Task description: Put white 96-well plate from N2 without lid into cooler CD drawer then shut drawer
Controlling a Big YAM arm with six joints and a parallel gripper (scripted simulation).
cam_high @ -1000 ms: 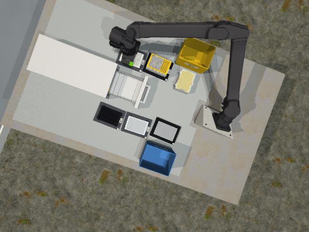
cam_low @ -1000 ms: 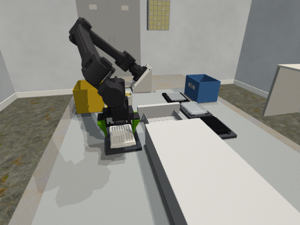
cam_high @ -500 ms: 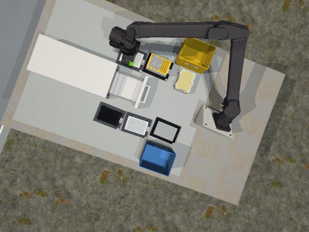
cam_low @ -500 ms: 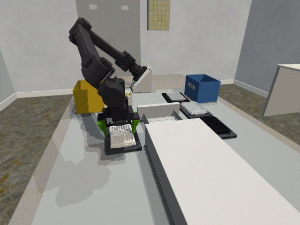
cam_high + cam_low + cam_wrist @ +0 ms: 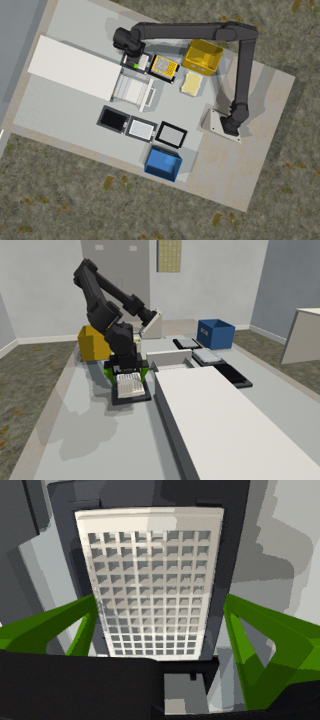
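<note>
The white 96-well plate is 10 mm to the left of my hand and 10 mm below it. The rest, counted from my hand: cooler CD: 140 mm ahead, 170 mm to the left; cooler's drawer: 20 mm ahead, 190 mm to the left; tip box: 180 mm behind, 10 mm to the left, 30 mm above.
</note>
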